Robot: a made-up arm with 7 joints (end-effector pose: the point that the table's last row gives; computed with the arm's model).
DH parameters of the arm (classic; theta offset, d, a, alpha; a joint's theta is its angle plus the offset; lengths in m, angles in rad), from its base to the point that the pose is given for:
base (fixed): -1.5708 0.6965 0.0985 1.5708
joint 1: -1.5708 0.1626 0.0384 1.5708
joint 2: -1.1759 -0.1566 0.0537 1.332
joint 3: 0 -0.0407 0.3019 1.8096
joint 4: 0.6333 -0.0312 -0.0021 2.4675
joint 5: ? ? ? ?
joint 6: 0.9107 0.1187 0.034 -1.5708
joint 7: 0.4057 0 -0.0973 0
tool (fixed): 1.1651 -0.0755 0 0
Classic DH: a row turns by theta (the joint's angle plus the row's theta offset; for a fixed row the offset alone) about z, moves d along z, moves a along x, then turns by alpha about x.
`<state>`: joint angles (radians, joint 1 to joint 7).
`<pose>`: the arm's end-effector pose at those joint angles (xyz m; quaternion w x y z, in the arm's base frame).
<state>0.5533 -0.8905 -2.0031 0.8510 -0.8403 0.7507 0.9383</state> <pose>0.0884 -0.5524 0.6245 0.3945 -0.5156 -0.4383 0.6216</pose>
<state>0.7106 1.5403 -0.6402 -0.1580 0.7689 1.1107 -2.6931</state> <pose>-0.0625 -0.6374 0.4706 0.6728 -0.2418 0.0513 0.6974</pose>
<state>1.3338 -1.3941 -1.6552 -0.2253 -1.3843 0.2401 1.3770</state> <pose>-0.0036 -0.3021 0.7670 0.1412 0.0366 0.0802 -0.9860</pose>
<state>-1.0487 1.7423 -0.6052 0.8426 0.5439 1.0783 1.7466</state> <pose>-0.2230 0.0712 0.6181 0.5082 0.7632 -0.3989 -0.0110</pose>
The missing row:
joint 5: -1.3831 -0.134 0.2549 1.7187
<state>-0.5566 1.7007 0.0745 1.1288 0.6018 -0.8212 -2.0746</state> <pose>-0.0809 -0.1774 0.5188 0.6921 -0.5377 -0.4196 -0.2361</pose>
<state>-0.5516 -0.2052 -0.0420 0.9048 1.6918 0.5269 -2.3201</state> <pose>0.2490 -0.4117 0.7179 0.4062 -0.5514 -0.7009 -0.1992</pose>
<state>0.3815 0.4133 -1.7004 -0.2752 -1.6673 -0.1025 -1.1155</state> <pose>-0.2767 -0.2350 0.7359 0.6950 0.5022 0.4234 -0.2923</pose>
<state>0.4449 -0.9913 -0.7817 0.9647 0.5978 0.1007 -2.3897</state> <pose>-0.1848 -0.0929 0.8830 0.7381 0.4626 0.4244 0.2471</pose>
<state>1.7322 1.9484 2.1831 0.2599 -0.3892 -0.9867 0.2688</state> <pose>-0.2692 -0.1659 0.8850 0.7454 -0.4987 0.4206 0.1374</pose>
